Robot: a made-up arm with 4 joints. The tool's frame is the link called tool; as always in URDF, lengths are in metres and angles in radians. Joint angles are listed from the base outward.
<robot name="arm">
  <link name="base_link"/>
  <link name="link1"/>
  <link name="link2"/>
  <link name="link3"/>
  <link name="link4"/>
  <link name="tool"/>
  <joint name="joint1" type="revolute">
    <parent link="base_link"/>
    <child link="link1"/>
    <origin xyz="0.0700 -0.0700 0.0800" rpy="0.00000 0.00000 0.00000"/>
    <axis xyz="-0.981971 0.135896 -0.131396"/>
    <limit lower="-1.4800" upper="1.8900"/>
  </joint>
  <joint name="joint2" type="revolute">
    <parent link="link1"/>
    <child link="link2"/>
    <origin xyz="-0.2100 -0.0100 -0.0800" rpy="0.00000 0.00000 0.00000"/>
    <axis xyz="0 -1 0"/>
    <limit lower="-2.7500" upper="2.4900"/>
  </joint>
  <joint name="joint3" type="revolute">
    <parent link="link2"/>
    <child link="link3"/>
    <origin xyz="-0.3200 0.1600 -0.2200" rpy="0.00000 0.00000 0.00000"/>
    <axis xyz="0 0 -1"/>
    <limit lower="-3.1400" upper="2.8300"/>
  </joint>
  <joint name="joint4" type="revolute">
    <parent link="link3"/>
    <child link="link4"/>
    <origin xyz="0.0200 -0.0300 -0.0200" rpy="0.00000 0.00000 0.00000"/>
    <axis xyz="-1 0 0"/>
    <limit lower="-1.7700" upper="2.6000"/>
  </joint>
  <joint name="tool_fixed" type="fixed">
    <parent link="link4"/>
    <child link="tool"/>
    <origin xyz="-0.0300 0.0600 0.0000" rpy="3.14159 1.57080 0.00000"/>
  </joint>
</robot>
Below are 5 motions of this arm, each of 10 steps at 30 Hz.
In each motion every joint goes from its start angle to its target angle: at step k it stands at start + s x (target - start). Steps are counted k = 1, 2, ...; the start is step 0. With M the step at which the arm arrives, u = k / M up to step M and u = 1 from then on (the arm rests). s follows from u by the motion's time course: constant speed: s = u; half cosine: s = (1 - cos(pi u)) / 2; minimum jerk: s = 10 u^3 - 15 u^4 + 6 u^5.
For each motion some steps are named. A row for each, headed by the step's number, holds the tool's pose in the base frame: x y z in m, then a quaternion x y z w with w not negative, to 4 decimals.
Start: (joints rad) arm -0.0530 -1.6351 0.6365 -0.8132
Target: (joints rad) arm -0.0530 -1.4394 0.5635 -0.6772
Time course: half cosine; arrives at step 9
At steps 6, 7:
6: -0.3692 0.0837 0.3075 -0.1319 0.2298 0.9002 0.3456
7: -0.3778 0.0845 0.3011 -0.1398 0.2222 0.9026 0.3412

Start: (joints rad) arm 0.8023 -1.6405 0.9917 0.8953
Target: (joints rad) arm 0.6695 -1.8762 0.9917 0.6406
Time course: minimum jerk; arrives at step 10
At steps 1, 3, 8, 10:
1: -0.3538 0.2890 0.1736 -0.4294 -0.6502 -0.5721 0.2560
3: -0.3403 0.2901 0.1836 -0.4280 -0.6444 -0.5822 0.2502
8: -0.2698 0.2864 0.2306 -0.4236 -0.6156 -0.6270 0.2203
10: -0.2645 0.2855 0.2337 -0.4235 -0.6134 -0.6299 0.2181

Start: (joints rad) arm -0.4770 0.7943 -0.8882 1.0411
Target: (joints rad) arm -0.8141 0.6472 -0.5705 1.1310
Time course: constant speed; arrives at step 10
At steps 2, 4, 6, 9, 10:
2: -0.1575 0.3044 -0.3131 0.9237 -0.2365 -0.1488 0.2620
4: -0.1697 0.3263 -0.2903 0.9299 -0.2355 -0.1806 0.2172
6: -0.1823 0.3462 -0.2662 0.9330 -0.2325 -0.2131 0.1735
9: -0.2021 0.3722 -0.2280 0.9319 -0.2241 -0.2629 0.1105
10: -0.2089 0.3798 -0.2148 0.9301 -0.2202 -0.2797 0.0903

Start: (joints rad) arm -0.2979 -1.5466 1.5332 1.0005
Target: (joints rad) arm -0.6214 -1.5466 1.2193 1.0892
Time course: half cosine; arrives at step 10
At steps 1, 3, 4, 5, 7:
1: -0.4527 -0.0027 0.3239 -0.2443 -0.5211 -0.7216 0.3848
3: -0.4557 -0.0213 0.3243 -0.2203 -0.4798 -0.7455 0.4068
4: -0.4579 -0.0357 0.3239 -0.2009 -0.4474 -0.7618 0.4232
5: -0.4602 -0.0518 0.3225 -0.1785 -0.4108 -0.7779 0.4408
7: -0.4643 -0.0824 0.3175 -0.1331 -0.3395 -0.8024 0.4725

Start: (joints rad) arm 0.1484 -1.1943 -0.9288 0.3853
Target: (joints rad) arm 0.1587 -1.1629 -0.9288 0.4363
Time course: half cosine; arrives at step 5
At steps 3, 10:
3: -0.5113 0.1186 0.2027 0.2377 0.3280 -0.8719 0.2751
10: -0.5143 0.1184 0.1977 0.2443 0.3230 -0.8687 0.2854

